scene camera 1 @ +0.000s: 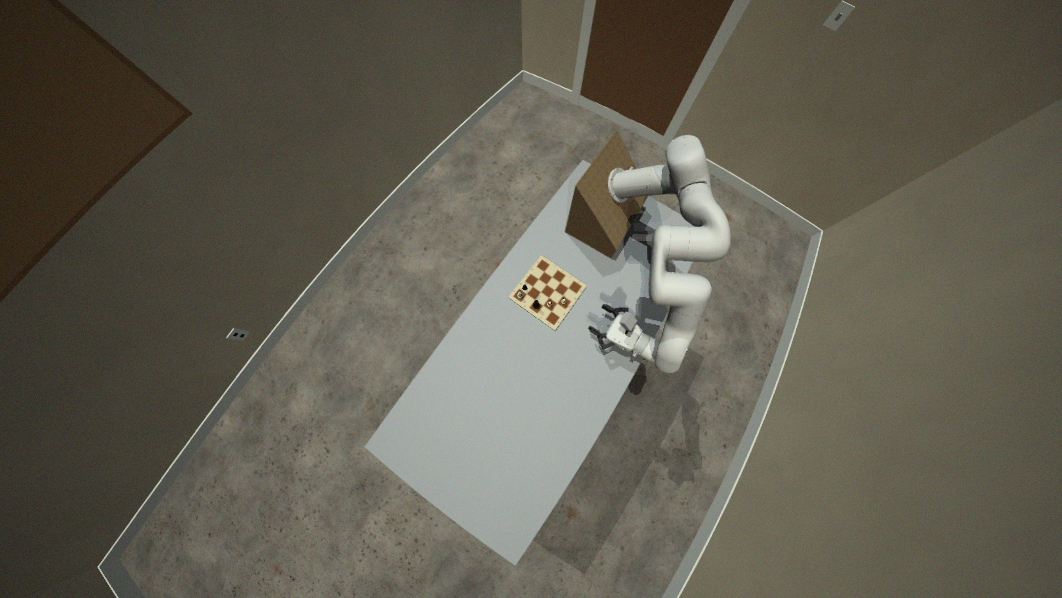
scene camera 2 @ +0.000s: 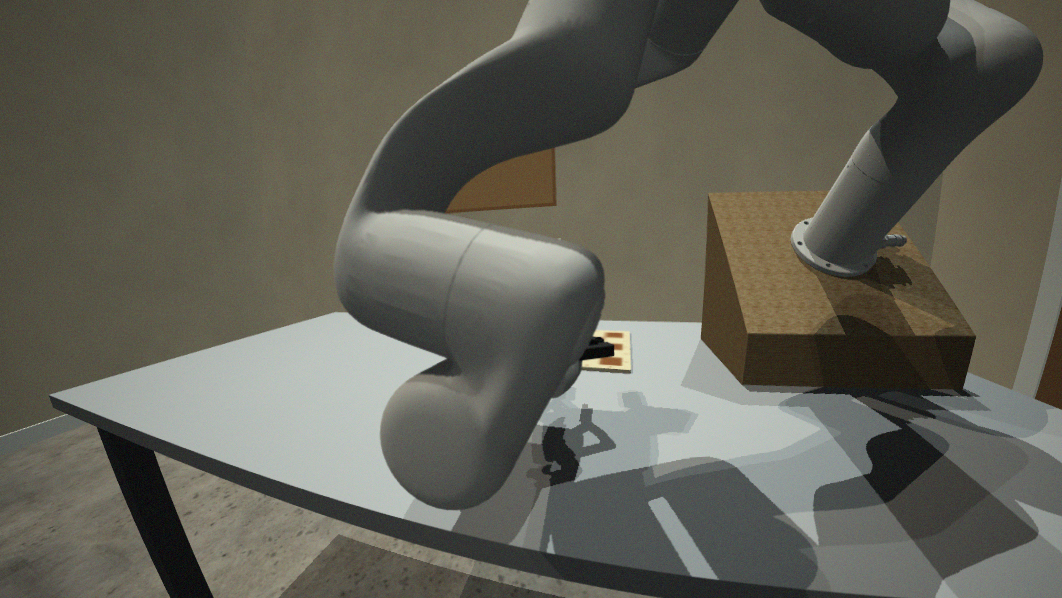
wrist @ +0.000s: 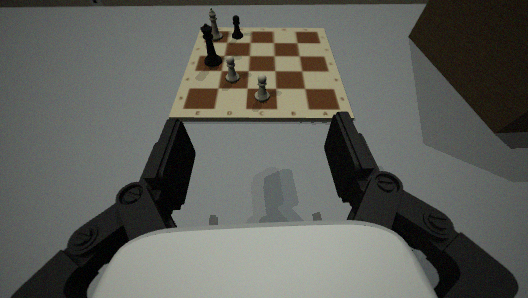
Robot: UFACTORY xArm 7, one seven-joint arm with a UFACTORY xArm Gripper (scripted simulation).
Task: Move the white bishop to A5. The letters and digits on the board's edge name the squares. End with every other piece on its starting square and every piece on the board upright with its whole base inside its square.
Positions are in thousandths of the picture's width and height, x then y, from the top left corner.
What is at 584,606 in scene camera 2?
A chessboard.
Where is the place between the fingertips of my gripper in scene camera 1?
At 561,529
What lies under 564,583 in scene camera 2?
My gripper.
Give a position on a chessboard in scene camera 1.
At 514,471
